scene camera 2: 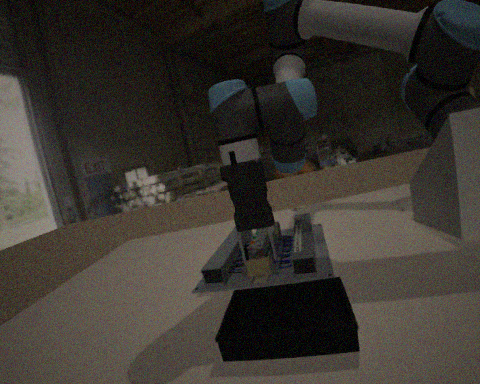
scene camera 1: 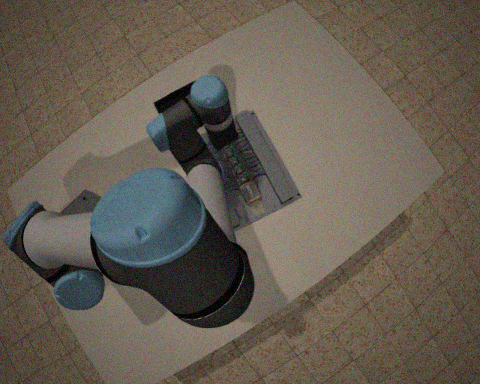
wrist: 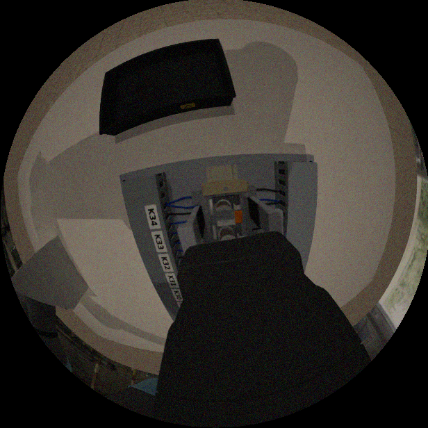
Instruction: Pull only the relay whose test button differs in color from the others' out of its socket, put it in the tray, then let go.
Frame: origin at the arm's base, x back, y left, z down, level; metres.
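Seen in the pictures: arm's base, origin of its link: (scene camera 2: pixel 475 142).
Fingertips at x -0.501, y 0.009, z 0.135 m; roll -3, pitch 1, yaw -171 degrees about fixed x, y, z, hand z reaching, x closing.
Note:
Pixels of each thing's top centre, then the offset from my fingertips to it. "pt": a spot on its surface instead.
- black tray, a spot on its surface: (scene camera 2: pixel 290 349) pt dx +0.014, dy +0.242, dz +0.016 m
- grey panel, a spot on its surface: (scene camera 1: pixel 287 200) pt dx -0.028, dy -0.264, dz -0.003 m
- tan end block, centre of its top: (scene camera 1: pixel 250 192) dx +0.040, dy -0.179, dz -0.019 m
The relay with the orange test button (wrist: pixel 238 216) is clear-bodied and stands in the row next to the tan end block, near the K34 label. My gripper (scene camera 2: pixel 259 251) (wrist: pixel 225 210) is open and empty, its two fingers down on either side of this relay. A gap to each finger shows in the wrist view. Other relays in the row have green buttons (scene camera 1: pixel 245 175); the gripper body hides them in the wrist view. The fingertips are hidden in scene camera 1. The black tray (scene camera 2: pixel 290 349) (wrist: pixel 150 117) stands beyond the tan block's end of the panel; the arm hides it in scene camera 1.
The grey panel (scene camera 1: pixel 287 200) (wrist: pixel 137 200) carries raised ducts (scene camera 1: pixel 272 155) (scene camera 2: pixel 305 264) (wrist: pixel 303 205) along both sides of the row, with blue and black wires between. The tan end block (scene camera 1: pixel 251 192) (scene camera 2: pixel 258 266) (wrist: pixel 225 188) stands close in front of the fingers.

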